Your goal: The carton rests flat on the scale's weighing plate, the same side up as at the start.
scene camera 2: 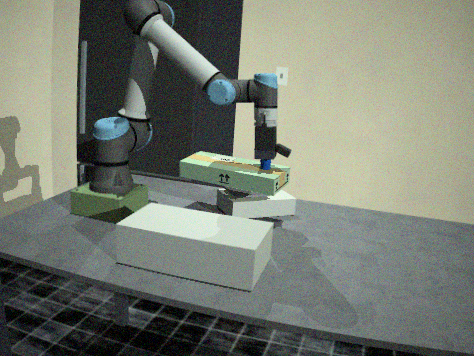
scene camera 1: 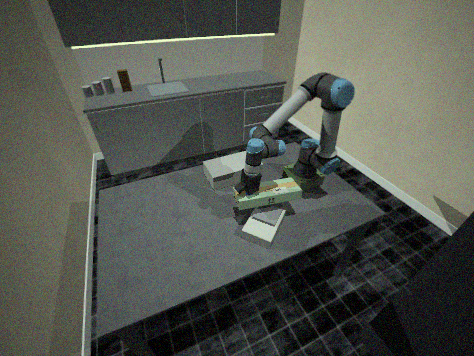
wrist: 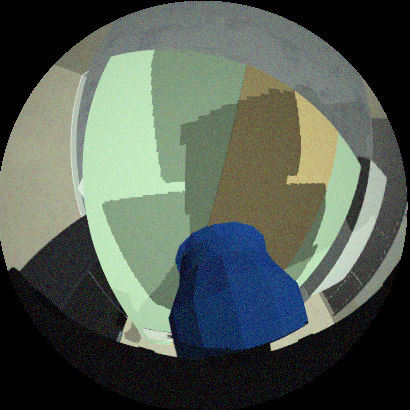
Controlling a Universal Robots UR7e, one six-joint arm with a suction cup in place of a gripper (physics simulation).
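Pixels of known places: hand at its tool point: (scene camera 2: 265, 171) (scene camera 1: 248, 194) (wrist: 225, 239); arm's base at its link origin: (scene camera 2: 111, 187) (scene camera 1: 304, 171).
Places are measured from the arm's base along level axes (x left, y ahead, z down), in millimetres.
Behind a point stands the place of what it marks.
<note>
The light green carton (scene camera 1: 272, 196) {x 169, y 412, z -104 mm} (scene camera 2: 227, 176) {x 38, y 390, z -74 mm} (wrist: 125, 125) has an orange-brown tape strip. Its broad taped face is up, and the arrows on its side point up. My gripper's blue suction cup (scene camera 2: 266, 164) (wrist: 225, 245) is on the carton's top near one end, holding it above the table. The scale has a white body (scene camera 1: 261, 233) {x 259, y 536, z 18 mm} (scene camera 2: 280, 204) {x 158, y 560, z 36 mm} and a grey weighing plate (scene camera 1: 270, 216) {x 202, y 438, z 2 mm}. In scene camera 1 the carton is just behind the plate; in scene camera 2 it overlaps the scale and partly hides the plate. The gap between carton and plate cannot be judged.
A large white box (scene camera 1: 225, 168) {x -263, y 454, z -27 mm} (scene camera 2: 195, 252) {x -398, y 405, z 6 mm} stands on the grey table (scene camera 1: 150, 250) {x 26, y 1045, z 79 mm} (scene camera 2: 390, 270) {x -202, y 905, z 79 mm}, on the kitchen counter side of the carton. The arm's base stands on a green block (scene camera 2: 107, 204) {x -109, y 37, z 22 mm}. A counter (scene camera 1: 210, 89) runs along the back wall.
</note>
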